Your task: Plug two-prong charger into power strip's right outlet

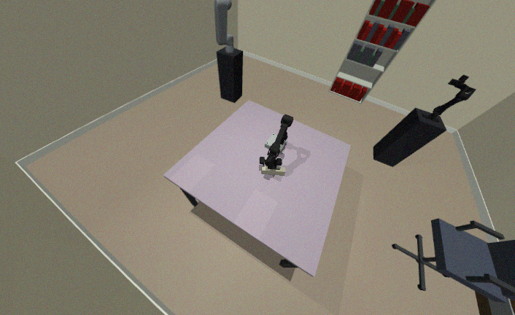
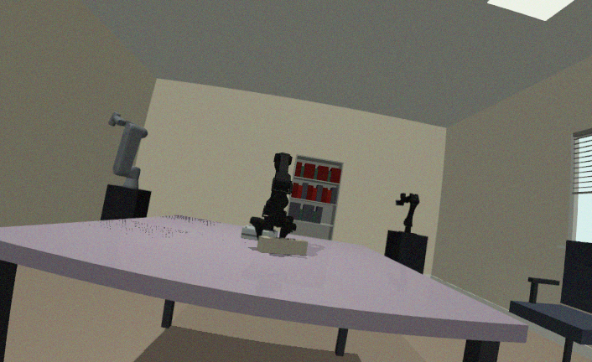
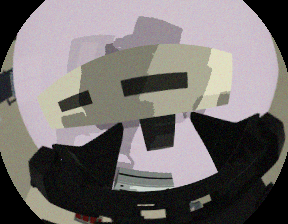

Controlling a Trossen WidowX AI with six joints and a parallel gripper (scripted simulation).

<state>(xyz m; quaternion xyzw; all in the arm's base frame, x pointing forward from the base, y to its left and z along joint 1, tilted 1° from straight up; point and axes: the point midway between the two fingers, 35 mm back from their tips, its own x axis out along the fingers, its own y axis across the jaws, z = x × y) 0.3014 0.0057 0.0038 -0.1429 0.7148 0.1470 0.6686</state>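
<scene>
Right now my gripper tip is 2 cm short of the two-prong charger, 1 cm to the right of it and 1 cm below it.
</scene>
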